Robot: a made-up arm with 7 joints. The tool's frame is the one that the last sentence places.
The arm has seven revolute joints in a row. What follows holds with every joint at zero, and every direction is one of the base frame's. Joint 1 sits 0.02 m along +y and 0.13 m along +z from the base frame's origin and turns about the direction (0, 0.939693, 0.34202). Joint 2 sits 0.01 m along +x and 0.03 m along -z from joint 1 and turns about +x. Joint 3 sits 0.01 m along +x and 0.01 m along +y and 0.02 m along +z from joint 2 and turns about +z. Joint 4 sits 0.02 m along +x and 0.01 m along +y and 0.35 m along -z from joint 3 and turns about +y. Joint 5 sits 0.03 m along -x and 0.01 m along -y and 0.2 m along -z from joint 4 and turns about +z. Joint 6 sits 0.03 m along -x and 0.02 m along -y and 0.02 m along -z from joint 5 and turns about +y. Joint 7 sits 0.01 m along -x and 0.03 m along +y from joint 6 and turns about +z. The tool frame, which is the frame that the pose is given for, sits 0.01 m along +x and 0.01 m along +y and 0.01 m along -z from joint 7; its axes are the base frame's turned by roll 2.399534, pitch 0.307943 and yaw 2.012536 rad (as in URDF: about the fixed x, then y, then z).
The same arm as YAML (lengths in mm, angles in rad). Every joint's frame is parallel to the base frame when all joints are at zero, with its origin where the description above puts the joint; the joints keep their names.
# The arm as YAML. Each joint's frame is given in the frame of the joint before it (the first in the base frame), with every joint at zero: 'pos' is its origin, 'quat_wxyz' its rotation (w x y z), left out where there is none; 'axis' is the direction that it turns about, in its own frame. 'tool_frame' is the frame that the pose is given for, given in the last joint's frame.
length_unit: mm
angle_unit: rad
joints:
  - joint: joint 1
    pos: [0.0, 20.0, 130.0]
    axis: [0.0, 0.9397, 0.342]
  - joint: joint 2
    pos: [10.0, 0.0, -30.0]
    axis: [1.0, 0.0, 0.0]
  - joint: joint 3
    pos: [10.0, 10.0, 20.0]
    axis: [0.0, 0.0, 1.0]
  - joint: joint 4
    pos: [20.0, 10.0, -350.0]
    axis: [0.0, 1.0, 0.0]
  - joint: joint 5
    pos: [-30.0, -10.0, -200.0]
    axis: [0.0, 0.0, 1.0]
  - joint: joint 6
    pos: [-30.0, -20.0, -20.0]
    axis: [0.0, 1.0, 0.0]
  - joint: joint 7
    pos: [-10.0, 30.0, 0.0]
    axis: [0.0, 0.0, 1.0]
tool_frame:
  pos: [10.0, 10.0, -10.0]
  quat_wxyz: [0.312441, 0.445735, 0.807789, 0.226225]

